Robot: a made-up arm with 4 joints.
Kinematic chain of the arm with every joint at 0, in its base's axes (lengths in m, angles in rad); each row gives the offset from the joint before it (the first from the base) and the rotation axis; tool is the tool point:
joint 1: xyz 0 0 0.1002 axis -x
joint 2: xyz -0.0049 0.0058 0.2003 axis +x
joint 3: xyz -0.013 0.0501 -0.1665 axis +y
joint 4: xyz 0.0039 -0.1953 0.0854 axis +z
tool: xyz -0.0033 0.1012 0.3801
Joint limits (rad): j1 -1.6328..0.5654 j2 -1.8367..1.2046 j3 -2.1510..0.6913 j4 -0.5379..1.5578
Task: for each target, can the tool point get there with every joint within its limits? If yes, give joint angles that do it. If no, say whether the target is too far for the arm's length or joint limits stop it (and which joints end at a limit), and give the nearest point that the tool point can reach.
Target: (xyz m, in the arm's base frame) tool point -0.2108 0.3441 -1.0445
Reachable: no: too far | nearest point -0.3539 0.0259 -0.3793 | short by 0.751 m
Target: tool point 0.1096 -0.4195 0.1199
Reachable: yes | joints -0.8940 0.8728 0.3712 0.4638
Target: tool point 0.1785 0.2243 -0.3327
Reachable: no: joint limits stop it (at a limit: joint 1, joint 2, joint 4) | nearest point 0.1737 -0.1403 -0.2069 | short by 0.386 m
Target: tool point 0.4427 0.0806 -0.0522
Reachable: no: joint limits stop it (at a limit: joint 1, joint 2, joint 3, joint 4) | nearest point 0.3196 -0.1937 -0.0745 | short by 0.301 m
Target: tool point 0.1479 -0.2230 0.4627
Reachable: yes | joints -0.0377 0.7160 0.4310 0.3255
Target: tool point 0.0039 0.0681 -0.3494
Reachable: no: joint limits stop it (at a limit: joint 1, joint 2, joint 4) | nearest point 0.0025 -0.1523 -0.2450 | short by 0.244 m
